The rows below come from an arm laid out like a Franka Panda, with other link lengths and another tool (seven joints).
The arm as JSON. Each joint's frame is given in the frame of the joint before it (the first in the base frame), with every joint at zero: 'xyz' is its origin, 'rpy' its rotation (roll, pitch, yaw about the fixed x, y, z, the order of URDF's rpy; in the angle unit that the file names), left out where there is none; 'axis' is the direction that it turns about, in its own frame. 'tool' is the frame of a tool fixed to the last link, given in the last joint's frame.
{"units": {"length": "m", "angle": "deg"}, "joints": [
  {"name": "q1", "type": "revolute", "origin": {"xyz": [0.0, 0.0, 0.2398]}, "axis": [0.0, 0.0, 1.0]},
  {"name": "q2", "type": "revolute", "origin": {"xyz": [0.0, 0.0, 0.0], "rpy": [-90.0, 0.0, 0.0]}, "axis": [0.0, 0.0, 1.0]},
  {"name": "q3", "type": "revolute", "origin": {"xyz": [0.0, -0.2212, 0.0], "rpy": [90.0, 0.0, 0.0]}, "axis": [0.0, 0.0, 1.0]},
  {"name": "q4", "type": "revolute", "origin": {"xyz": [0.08, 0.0, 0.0], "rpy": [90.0, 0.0, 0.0]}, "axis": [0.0, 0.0, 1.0]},
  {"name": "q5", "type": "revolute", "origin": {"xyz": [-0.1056, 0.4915, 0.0], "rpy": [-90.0, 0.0, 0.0]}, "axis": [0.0, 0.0, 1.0]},
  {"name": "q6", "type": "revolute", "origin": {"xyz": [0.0, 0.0, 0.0], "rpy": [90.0, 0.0, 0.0]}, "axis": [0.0, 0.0, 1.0]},
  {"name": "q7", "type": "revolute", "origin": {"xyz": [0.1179, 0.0, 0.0], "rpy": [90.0, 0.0, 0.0]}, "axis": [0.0, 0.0, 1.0]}
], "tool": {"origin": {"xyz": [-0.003, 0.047, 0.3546], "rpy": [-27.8, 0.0, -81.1]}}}
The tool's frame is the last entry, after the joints.
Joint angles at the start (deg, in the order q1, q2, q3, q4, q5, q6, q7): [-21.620 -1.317 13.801 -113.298 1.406 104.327 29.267]
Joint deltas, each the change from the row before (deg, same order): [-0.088 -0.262 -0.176 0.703 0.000 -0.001 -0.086]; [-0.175 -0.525 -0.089 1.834 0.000 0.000 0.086]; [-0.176 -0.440 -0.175 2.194 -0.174 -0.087 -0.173]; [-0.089 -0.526 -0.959 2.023 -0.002 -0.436 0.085]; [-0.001 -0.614 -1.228 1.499 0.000 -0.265 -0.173]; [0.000 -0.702 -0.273 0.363 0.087 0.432 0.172]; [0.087 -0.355 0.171 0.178 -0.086 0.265 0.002]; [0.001 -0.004 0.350 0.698 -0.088 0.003 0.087]
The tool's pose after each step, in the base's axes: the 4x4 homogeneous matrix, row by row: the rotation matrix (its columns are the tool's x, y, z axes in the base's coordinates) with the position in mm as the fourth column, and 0 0 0 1 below. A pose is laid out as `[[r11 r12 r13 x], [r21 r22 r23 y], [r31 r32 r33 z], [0 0 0 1]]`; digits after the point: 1 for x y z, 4 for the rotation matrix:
[[0.7234 0.6554 0.2172 609.7], [0.6879 -0.6571 -0.3084 -120.1], [-0.0594 0.3725 -0.9261 21.4], [0 0 0 1]]
[[0.7293 0.6359 0.2523 624.5], [0.6832 -0.6577 -0.3172 -125.4], [-0.0358 0.4037 -0.9142 44.9], [0 0 0 1]]
[[0.7316 0.6166 0.2908 639.8], [0.6816 -0.6543 -0.3276 -132.9], [-0.0117 0.4379 -0.8989 71.7], [0 0 0 1]]
[[0.7446 0.5876 0.3166 649.2], [0.6674 -0.6627 -0.3398 -146.5], [0.0101 0.4644 -0.8856 97.9], [0 0 0 1]]
[[0.7559 0.5605 0.3382 655.0], [0.6540 -0.6698 -0.3517 -162.1], [0.0294 0.4871 -0.8729 120.4], [0 0 0 1]]
[[0.7602 0.5426 0.3574 660.2], [0.6481 -0.6715 -0.3592 -166.0], [0.0451 0.5047 -0.8621 133.3], [0 0 0 1]]
[[0.7565 0.5391 0.3702 664.0], [0.6520 -0.6661 -0.3622 -164.3], [0.0513 0.5154 -0.8554 140.0], [0 0 0 1]]
[[0.7526 0.5364 0.3819 668.8], [0.6560 -0.6613 -0.3639 -161.3], [0.0574 0.5244 -0.8496 147.6], [0 0 0 1]]

